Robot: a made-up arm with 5 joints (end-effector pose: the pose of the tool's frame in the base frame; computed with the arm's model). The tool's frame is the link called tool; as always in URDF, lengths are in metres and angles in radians. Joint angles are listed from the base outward.
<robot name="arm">
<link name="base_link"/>
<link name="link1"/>
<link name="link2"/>
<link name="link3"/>
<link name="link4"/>
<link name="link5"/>
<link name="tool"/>
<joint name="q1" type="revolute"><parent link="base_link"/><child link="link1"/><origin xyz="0.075 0 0.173" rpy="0 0 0"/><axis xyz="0 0 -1"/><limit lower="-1.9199" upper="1.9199" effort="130" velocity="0.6"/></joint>
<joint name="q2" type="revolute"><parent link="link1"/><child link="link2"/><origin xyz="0.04 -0.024 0.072" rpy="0 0 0"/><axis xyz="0 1 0"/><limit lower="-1.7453" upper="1.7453" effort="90" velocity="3.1"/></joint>
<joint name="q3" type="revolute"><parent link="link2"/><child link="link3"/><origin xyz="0.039 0 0.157" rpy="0 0 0"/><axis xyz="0 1 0"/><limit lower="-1.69" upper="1.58" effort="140" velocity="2.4"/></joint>
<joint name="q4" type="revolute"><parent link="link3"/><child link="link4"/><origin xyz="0.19 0 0.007" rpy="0 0 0"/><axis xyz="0 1 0"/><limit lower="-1.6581" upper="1.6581" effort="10" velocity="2.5"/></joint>
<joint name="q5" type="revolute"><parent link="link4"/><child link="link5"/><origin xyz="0.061 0.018 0" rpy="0 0 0"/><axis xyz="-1 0 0"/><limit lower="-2.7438" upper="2.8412" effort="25" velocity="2.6"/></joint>
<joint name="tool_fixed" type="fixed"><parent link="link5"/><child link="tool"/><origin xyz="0 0 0" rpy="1.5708 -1.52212 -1.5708"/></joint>
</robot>
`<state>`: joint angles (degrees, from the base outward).
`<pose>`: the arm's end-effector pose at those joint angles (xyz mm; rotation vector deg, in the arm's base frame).
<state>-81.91 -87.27 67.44 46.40 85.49</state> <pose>97.3 114.0 335.2 -0.61 -88.32 141.64</pose>
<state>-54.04 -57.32 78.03 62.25 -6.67</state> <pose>148.3 90.8 241.4 3.80 -6.14 44.52</pose>
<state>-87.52 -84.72 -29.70 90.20 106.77</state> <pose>74.8 -142.2 493.4 20.92 144.62 -94.02</pose>
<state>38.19 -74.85 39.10 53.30 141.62</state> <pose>155.3 -70.8 422.0 -81.32 -2.11 85.47</pose>
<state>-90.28 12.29 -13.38 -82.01 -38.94</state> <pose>79.5 308.7 461.3 158.65 -70.62 4.30</pose>
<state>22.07 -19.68 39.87 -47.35 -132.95</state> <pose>312.6 -102.8 374.8 120.97 -79.05 -86.63</pose>
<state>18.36 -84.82 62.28 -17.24 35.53</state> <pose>174.5 -39.3 416.3 -56.06 -117.27 7.62</pose>
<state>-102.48 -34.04 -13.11 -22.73 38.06</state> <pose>52.9 127.7 598.3 94.34 -141.97 28.21</pose>
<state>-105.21 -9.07 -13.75 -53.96 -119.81</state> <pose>17.8 233.3 545.7 152.59 67.63 -2.92</pose>
